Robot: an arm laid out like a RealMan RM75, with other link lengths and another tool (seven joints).
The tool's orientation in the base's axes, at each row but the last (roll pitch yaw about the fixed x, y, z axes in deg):
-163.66 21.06 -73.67
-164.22 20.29 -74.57
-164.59 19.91 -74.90
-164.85 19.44 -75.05
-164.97 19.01 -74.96
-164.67 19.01 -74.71
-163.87 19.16 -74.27
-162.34 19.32 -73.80
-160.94 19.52 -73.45
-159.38 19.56 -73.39
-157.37 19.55 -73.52
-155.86 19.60 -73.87
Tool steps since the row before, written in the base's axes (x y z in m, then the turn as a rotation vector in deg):
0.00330 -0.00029 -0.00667 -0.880 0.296 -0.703
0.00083 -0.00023 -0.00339 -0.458 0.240 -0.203
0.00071 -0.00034 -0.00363 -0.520 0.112 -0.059
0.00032 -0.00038 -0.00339 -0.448 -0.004 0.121
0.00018 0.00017 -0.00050 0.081 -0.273 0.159
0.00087 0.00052 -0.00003 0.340 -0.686 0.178
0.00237 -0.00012 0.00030 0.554 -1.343 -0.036
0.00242 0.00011 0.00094 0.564 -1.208 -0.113
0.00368 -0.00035 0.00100 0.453 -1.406 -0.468
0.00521 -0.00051 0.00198 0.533 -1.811 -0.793
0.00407 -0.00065 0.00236 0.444 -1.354 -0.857
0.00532 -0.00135 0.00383 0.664 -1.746 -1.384
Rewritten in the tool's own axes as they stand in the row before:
0.00352 -0.00133 0.00643 -0.243 0.969 0.599
0.00159 0.00011 0.00311 -0.261 0.448 0.198
0.00172 0.00029 0.00328 -0.209 0.493 0.008
0.00155 0.00059 0.00300 -0.146 0.399 -0.188
0.00005 -0.00008 0.00055 0.217 -0.070 -0.233
-0.00025 -0.00091 0.00037 0.652 -0.251 -0.359
0.00062 -0.00231 0.00011 1.375 -0.285 -0.375
0.00023 -0.00257 -0.00031 1.281 -0.295 -0.252
0.00097 -0.00370 -0.00021 1.548 -0.049 -0.038
0.00120 -0.00543 -0.00066 2.044 0.047 0.105
0.00089 -0.00452 -0.00117 1.629 0.089 0.322
0.00133 -0.00618 -0.00221 2.218 0.138 0.682

